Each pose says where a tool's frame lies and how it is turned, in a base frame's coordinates. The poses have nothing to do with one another.
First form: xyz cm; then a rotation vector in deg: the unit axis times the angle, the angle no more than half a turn.
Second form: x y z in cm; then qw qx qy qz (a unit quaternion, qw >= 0). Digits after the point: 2 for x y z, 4 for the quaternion.
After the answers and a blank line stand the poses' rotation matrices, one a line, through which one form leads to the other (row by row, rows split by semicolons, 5 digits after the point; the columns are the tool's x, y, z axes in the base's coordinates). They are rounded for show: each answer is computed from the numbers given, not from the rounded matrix.
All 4 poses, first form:
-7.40 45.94 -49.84 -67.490 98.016 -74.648
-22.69 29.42 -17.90 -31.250 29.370 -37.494
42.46 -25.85 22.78 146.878 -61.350 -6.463
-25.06 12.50 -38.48 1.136 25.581 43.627
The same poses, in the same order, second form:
-7.40 45.94 -49.84 0.3381 -0.4521 0.6566 -0.5001
-22.69 29.42 -17.90 0.8790 -0.2616 0.2459 -0.3139
42.46 -25.85 22.78 0.1796 0.9070 -0.3788 -0.0399
-25.06 12.50 -38.48 0.9041 0.0096 0.2161 0.3685

-0.36254 -0.25563 0.89623; -0.93193 0.09096 -0.35103; 0.00821 -0.96249 -0.27121
0.68204 0.42314 0.59647; -0.68044 0.66607 0.30554; -0.26800 -0.61425 0.74221
0.70977 -0.67288 -0.20848; -0.70155 -0.64844 -0.29555; 0.06369 0.35603 -0.93230
0.63510 -0.66215 0.39776; 0.67044 0.72827 0.14187; -0.38362 0.17657 0.90646

